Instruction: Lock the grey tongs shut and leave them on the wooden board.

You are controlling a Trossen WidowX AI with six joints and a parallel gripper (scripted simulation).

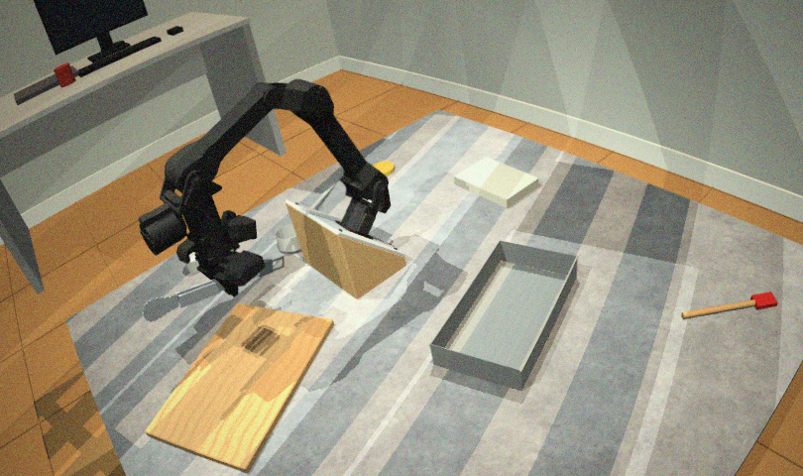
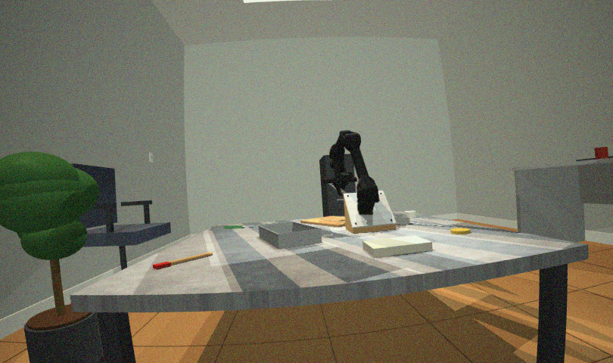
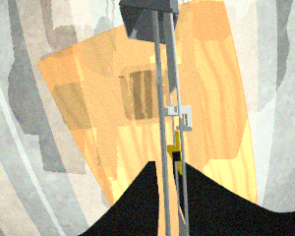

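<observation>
My gripper tip is now 2 cm to the right of the yellow lock piece and 2 cm below it. From my gripper tip the other things lie so: wooden board: 4 cm ahead, 6 cm to the right, 15 cm below; white cylinder: 39 cm behind, 14 cm below; grey roasting tin: 28 cm ahead, 40 cm to the left, 13 cm below.
</observation>
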